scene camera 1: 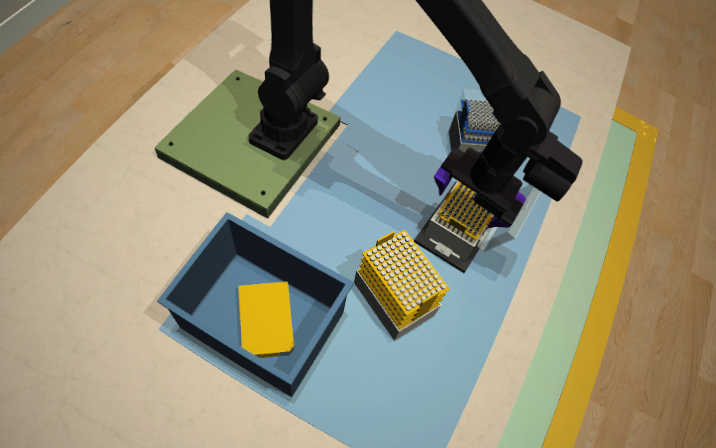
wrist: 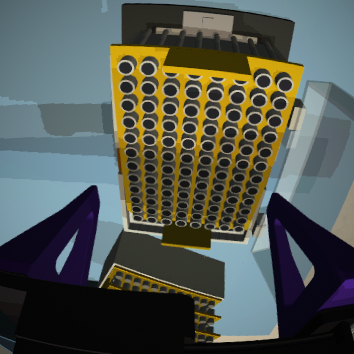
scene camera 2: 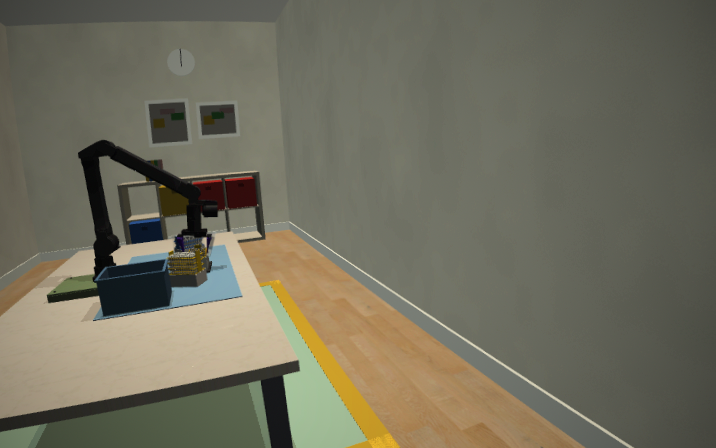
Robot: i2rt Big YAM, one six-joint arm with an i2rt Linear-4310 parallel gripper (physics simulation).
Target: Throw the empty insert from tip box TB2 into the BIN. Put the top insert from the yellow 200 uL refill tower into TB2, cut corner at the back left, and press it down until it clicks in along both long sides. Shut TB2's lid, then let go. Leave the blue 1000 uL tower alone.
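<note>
TB2 [scene camera 1: 453,240] has its clear lid [scene camera 1: 520,221] [wrist: 317,107] folded open on the right. A yellow insert full of tips [scene camera 1: 459,203] [wrist: 197,127] is at TB2's mouth. In the wrist view it covers the upper rim; a white rim shows at the lower end. Its seating and cut corner are unclear. My gripper [scene camera 1: 471,203] [scene camera 2: 194,244] [wrist: 184,197] is open and empty, purple fingers spread across TB2's width. The yellow 200 uL tower [scene camera 1: 403,274] [scene camera 2: 183,265] stands nearby. A yellow insert [scene camera 1: 265,316] lies in the BIN [scene camera 1: 232,352] [scene camera 2: 134,290].
The blue 1000 uL tower [scene camera 1: 480,118] stands behind TB2, partly hidden by my arm. The green base plate [scene camera 1: 211,132] [scene camera 2: 73,286] carries the arm at the left. The BIN stands close to the yellow tower on the blue mat [scene camera 1: 390,369].
</note>
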